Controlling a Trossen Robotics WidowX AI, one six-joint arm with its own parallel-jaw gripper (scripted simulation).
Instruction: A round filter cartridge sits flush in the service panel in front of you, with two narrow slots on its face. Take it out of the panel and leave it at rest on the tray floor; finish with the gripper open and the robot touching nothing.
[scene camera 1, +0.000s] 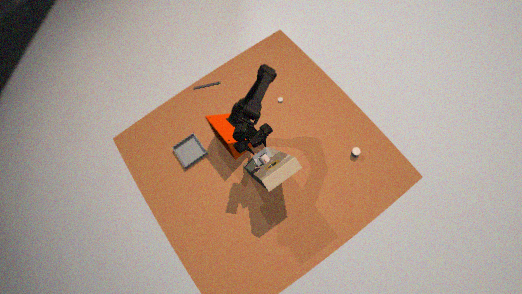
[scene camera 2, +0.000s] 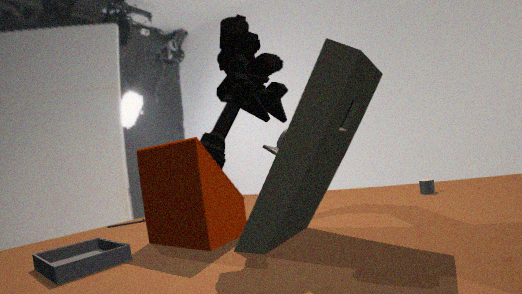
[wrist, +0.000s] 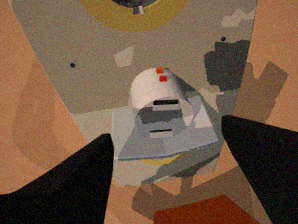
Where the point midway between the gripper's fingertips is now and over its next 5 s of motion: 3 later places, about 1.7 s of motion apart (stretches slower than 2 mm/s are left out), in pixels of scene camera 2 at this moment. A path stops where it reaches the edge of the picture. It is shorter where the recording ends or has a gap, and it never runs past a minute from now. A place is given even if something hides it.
My gripper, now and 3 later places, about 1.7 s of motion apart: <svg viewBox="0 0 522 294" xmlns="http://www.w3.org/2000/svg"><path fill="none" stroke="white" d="M277 121L291 132L198 98L74 205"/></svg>
